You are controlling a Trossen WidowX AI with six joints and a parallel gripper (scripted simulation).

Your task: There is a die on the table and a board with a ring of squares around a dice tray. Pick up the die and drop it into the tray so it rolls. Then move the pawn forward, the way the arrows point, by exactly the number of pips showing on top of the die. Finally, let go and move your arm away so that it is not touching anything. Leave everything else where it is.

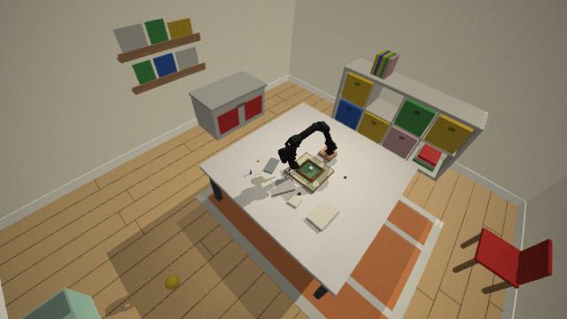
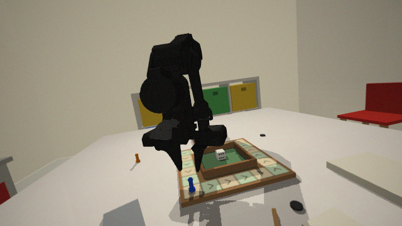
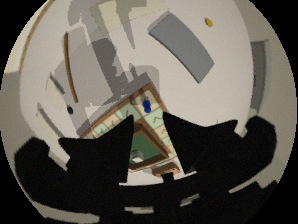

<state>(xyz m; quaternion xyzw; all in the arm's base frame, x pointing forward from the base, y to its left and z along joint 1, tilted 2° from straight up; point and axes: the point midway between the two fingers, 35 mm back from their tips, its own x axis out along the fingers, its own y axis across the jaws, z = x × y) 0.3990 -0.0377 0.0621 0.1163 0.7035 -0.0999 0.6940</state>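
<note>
The blue pawn is 40 mm below my gripper tip. From my gripper tip the other things lie so: white die 140 mm behind, 80 mm to the left, 40 mm below; dice tray 130 mm behind, 90 mm to the left, 60 mm below; grey card 130 mm to the right, 80 mm ahead, 60 mm below.
</note>
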